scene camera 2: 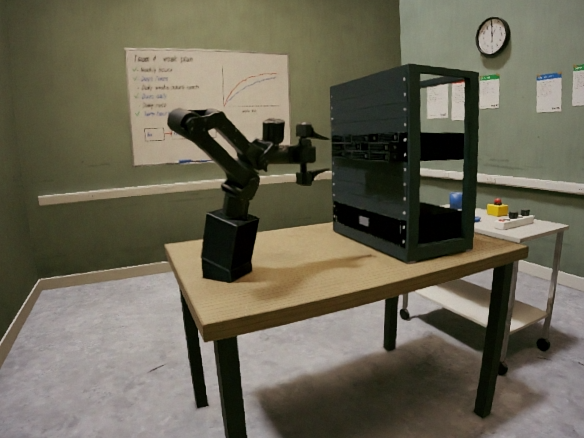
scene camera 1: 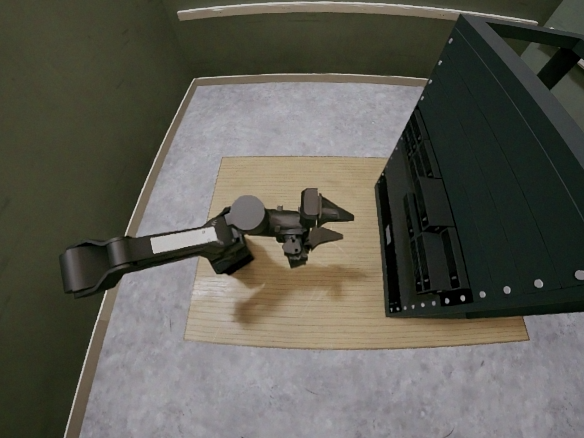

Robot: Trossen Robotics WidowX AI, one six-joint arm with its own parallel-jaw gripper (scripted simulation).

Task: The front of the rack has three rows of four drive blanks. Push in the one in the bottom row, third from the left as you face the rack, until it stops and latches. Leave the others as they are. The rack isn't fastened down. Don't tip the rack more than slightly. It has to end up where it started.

Path:
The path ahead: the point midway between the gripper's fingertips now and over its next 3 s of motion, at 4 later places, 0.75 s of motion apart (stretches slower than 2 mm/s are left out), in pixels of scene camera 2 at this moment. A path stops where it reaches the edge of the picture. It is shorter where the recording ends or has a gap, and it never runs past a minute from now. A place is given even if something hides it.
My gripper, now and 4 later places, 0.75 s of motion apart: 329,154; 337,153; 338,152; 345,155; 354,155

